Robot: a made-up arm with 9 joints. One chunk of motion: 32 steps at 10 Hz.
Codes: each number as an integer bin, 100 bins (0 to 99) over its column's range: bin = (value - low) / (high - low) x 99, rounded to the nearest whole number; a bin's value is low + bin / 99 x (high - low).
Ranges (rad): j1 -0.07..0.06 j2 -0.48..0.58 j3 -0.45..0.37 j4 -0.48..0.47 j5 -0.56..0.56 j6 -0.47..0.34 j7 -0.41..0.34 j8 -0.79..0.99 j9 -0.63..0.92
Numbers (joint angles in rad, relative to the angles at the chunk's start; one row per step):
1: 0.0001 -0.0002 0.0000 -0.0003 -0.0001 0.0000 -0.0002 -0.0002 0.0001
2: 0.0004 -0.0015 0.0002 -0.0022 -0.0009 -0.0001 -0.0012 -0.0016 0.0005
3: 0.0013 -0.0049 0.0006 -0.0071 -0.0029 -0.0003 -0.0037 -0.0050 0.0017
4: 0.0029 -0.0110 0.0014 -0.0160 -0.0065 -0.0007 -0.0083 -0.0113 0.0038
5: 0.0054 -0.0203 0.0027 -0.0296 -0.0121 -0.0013 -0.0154 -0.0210 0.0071
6: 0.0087 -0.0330 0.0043 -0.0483 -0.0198 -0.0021 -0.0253 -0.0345 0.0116
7: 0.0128 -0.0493 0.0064 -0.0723 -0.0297 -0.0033 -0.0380 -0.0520 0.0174
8: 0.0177 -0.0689 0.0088 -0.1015 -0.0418 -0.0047 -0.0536 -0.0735 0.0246
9: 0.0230 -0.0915 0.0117 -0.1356 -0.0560 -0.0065 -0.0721 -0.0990 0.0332
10: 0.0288 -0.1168 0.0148 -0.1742 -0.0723 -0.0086 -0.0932 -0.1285 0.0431
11: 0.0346 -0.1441 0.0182 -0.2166 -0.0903 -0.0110 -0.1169 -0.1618 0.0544
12: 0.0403 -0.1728 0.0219 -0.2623 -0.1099 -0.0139 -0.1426 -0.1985 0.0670
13: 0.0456 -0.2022 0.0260 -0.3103 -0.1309 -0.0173 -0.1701 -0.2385 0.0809
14: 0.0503 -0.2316 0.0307 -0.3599 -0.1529 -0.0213 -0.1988 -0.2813 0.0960
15: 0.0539 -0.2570 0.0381 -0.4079 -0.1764 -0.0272 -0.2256 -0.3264 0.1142
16: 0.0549 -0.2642 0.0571 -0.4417 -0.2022 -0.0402 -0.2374 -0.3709 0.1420
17: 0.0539 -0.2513 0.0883 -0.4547 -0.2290 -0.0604 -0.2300 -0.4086 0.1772
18: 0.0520 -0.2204 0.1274 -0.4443 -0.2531 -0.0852 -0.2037 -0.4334 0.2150
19: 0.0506 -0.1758 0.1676 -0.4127 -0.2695 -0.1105 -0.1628 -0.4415 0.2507
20: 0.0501 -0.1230 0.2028 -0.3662 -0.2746 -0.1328 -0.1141 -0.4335 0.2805
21: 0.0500 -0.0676 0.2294 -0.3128 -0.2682 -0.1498 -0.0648 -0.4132 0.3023
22: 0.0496 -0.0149 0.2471 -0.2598 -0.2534 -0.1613 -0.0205 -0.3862 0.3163
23: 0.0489 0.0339 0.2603 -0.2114 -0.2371 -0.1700 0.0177 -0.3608 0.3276
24: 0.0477 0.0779 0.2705 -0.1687 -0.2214 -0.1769 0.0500 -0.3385 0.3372
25: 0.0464 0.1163 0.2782 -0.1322 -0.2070 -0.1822 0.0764 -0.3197 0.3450
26: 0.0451 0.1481 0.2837 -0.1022 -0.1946 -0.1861 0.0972 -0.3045 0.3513
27: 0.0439 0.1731 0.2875 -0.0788 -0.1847 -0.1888 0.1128 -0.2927 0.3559
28: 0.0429 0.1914 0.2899 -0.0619 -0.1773 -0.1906 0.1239 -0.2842 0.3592
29: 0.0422 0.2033 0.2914 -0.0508 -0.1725 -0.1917 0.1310 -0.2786 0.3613
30: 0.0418 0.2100 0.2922 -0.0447 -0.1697 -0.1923 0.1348 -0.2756 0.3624
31: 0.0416 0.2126 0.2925 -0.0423 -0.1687 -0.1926 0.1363 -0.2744 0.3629
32: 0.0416 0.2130 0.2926 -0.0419 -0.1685 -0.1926 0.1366 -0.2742 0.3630
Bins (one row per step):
1: 53 45 54 50 49 57 54 44 40
2: 54 45 54 50 49 57 54 44 40
3: 54 44 54 49 49 57 54 44 40
4: 56 44 54 48 49 57 53 43 40
5: 57 43 55 47 48 57 52 43 41
6: 60 42 55 45 48 57 51 42 41
7: 63 40 55 42 47 57 49 41 41
8: 67 38 55 39 46 57 47 40 42
9: 71 36 56 36 45 57 45 38 42
10: 75 34 56 32 43 56 42 37 43
11: 80 31 57 27 42 56 39 35 44
12: 84 29 57 23 40 56 35 33 45
13: 88 26 57 18 38 55 32 31 45
14: 92 23 58 13 36 55 28 28 46
15: 94 21 59 8 34 54 24 26 48
16: 95 20 61 4 32 53 23 23 49
17: 94 21 65 3 29 50 24 21 52
18: 93 24 70 4 27 47 27 20 54
19: 92 28 75 7 26 44 33 19 56
20: 91 33 79 12 25 41 39 20 58
21: 91 39 82 17 26 39 46 21 60
22: 91 43 84 23 27 38 51 22 60
23: 91 48 86 28 29 37 56 24 61
24: 90 52 87 32 30 36 61 25 62
25: 89 56 88 36 31 35 64 26 62
26: 88 59 89 39 32 35 67 27 63
27: 87 61 89 42 33 34 69 28 63
28: 86 63 89 44 34 34 70 28 63
29: 85 64 90 45 34 34 71 28 63
30: 85 64 90 45 34 34 72 29 63
31: 85 65 90 46 35 34 72 29 63
32: 85 65 90 46 35 34 72 29 63

